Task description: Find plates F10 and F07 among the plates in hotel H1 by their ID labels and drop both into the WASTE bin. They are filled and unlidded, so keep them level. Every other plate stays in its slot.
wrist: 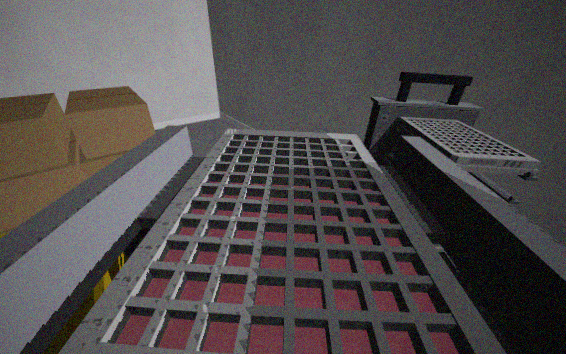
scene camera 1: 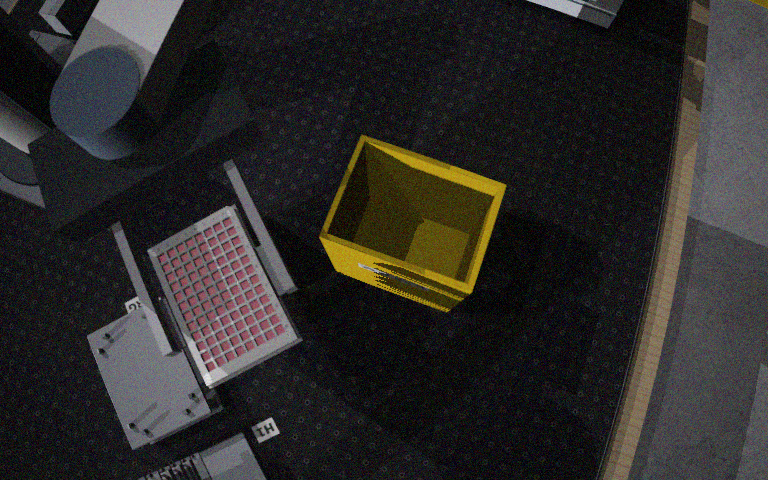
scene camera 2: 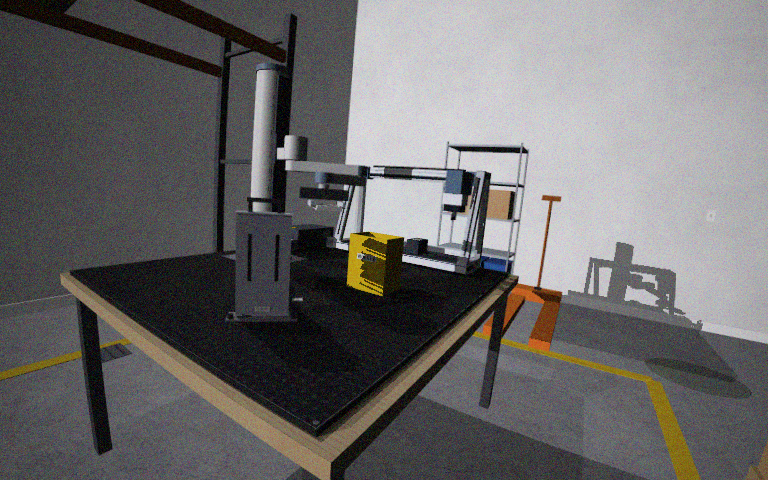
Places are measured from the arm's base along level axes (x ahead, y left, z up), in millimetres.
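Where they show: gripper, fingertip midpoint: (wrist: 291, 150) (scene camera 1: 231, 322) (scene camera 2: 328, 204).
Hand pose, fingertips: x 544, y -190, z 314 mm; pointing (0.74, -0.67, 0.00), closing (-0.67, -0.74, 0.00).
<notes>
After its pixels a point has its place.
My gripper (scene camera 1: 230, 319) @(x 544, y -190, z 314 mm) (wrist: 291, 150) @(x 544, y -190, z 314 mm) is shut on a pale plate (scene camera 1: 218, 283) @(x 520, y -165, z 307 mm) (wrist: 287, 247) @(x 504, y -153, z 311 mm) whose wells are filled with red. The plate looks level between the two long fingers and unlidded; its ID label cannot be read. In scene view 1 it hangs left of the yellow WASTE bin (scene camera 1: 339, 259) @(x 579, y -84, z 124 mm) (scene camera 2: 356, 271) @(x 605, y -84, z 78 mm), outside its rim. The bin is open at the top, and no plate shows on the visible part of its floor. Grey hotel H1 (scene camera 1: 231, 455) @(x 516, y -367, z 21 mm) (scene camera 2: 263, 260) @(x 591, y -492, z 171 mm) (wrist: 385, 117) @(x 608, y -429, z 276 mm) has a plate (wrist: 470, 140) @(x 506, y -425, z 277 mm) at its top in the wrist view; that label is unreadable.
A low grey stand (scene camera 1: 150, 384) @(x 396, y -311, z 73 mm) with small pegs is beside and partly under the left finger, near hotel H1. The H1 tag (scene camera 1: 265, 430) @(x 547, y -319, z 13 mm) lies on the dark table. A white gantry frame (scene camera 2: 481, 212) @(x 850, y 603, z 312 mm) stands behind the bin. The arm's column (scene camera 2: 263, 135) @(x 35, y -67, z 579 mm) rises behind the hotel.
</notes>
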